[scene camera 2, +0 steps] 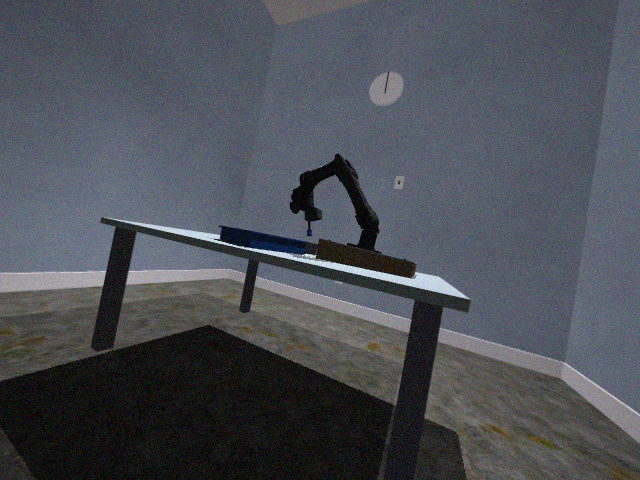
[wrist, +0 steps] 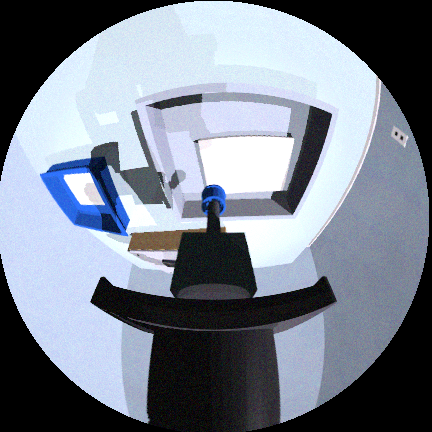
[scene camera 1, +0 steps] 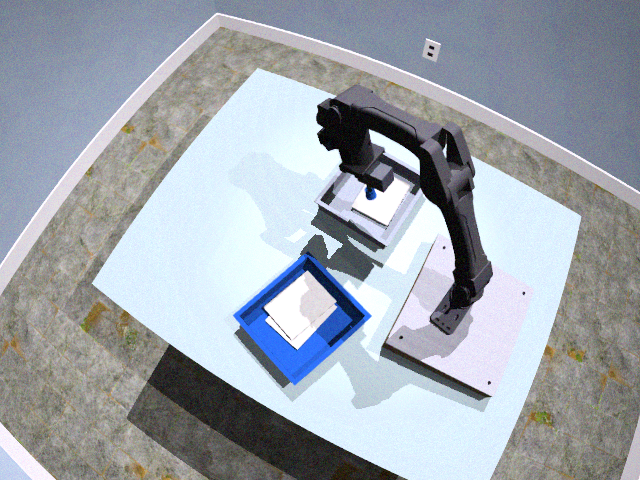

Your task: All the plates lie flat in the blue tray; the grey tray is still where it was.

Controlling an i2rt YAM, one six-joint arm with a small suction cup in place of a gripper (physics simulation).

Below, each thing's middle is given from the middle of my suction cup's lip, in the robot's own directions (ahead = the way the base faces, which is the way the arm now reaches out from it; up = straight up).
Scene:
I see the grey tray (wrist: pixel 172 120) 10 mm ahead of my suction cup, 40 mm to the right of it and 70 mm below it. The rest, counted from my suction cup: blue tray (scene camera 1: pixel 349 316) (60 mm behind, 340 mm to the left, 70 mm below).

